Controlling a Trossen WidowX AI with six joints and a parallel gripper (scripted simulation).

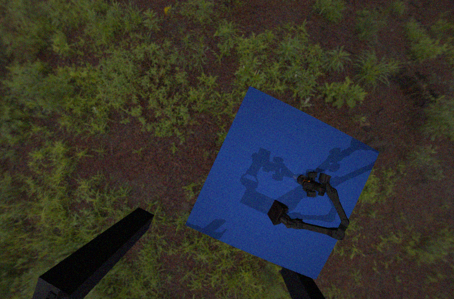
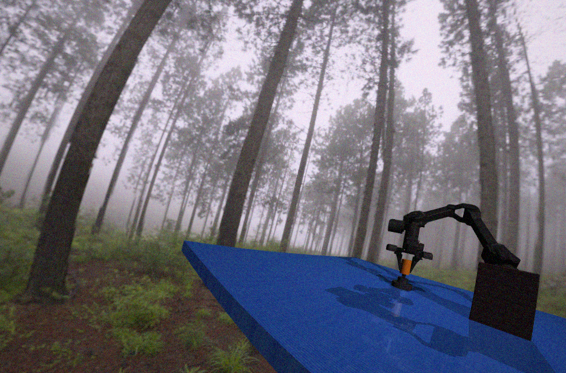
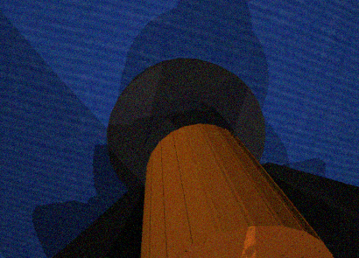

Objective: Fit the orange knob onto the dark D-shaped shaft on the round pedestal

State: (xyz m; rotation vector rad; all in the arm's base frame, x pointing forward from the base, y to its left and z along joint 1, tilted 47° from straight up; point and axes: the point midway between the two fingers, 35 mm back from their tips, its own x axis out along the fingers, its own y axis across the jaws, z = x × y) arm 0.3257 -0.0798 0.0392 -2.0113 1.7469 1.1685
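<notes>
My gripper tip is 20 mm below the orange knob. Round my gripper tip: dark round pedestal: 40 mm below.
</notes>
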